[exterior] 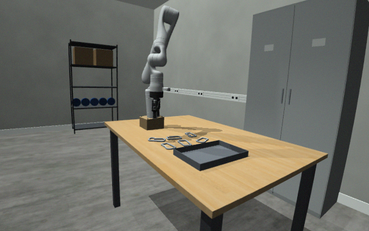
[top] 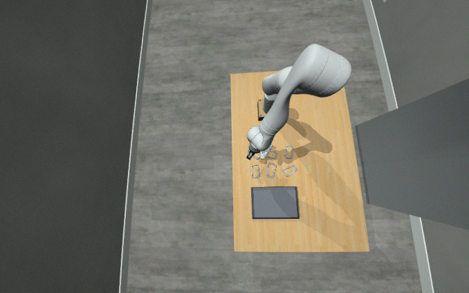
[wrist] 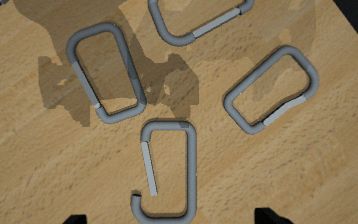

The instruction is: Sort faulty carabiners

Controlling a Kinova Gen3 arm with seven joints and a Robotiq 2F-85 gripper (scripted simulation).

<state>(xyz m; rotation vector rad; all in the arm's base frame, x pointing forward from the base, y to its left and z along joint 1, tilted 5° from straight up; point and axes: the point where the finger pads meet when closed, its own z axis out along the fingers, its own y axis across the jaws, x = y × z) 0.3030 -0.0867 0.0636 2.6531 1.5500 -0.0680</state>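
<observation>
My gripper is now 32 cm short of the grey tray, 16 cm to the right of it and 13 cm above it.
</observation>
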